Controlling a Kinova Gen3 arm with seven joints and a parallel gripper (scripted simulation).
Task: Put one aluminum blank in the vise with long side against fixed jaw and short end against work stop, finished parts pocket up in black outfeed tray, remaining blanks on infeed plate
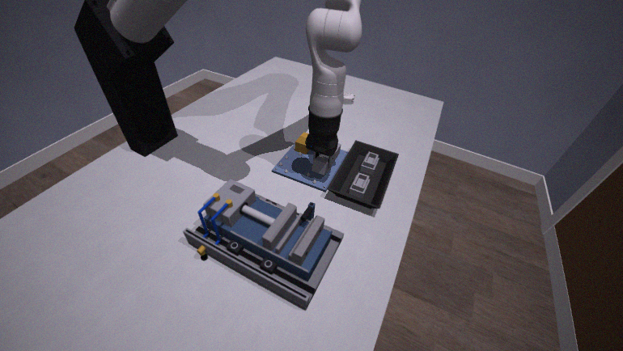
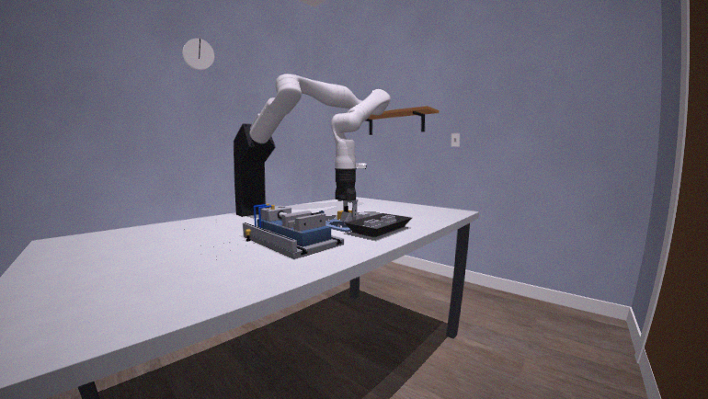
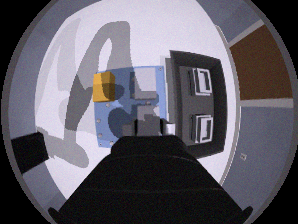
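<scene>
The gray aluminum blank is 3 cm below my hand. Round my hand: black outfeed tray: 12 cm ahead, 2 cm to the left, 6 cm below; then infeed plate: 4 cm behind, 4 cm to the left, 6 cm below; then yellow brass blank: 8 cm behind, 9 cm to the left, 4 cm below.
</scene>
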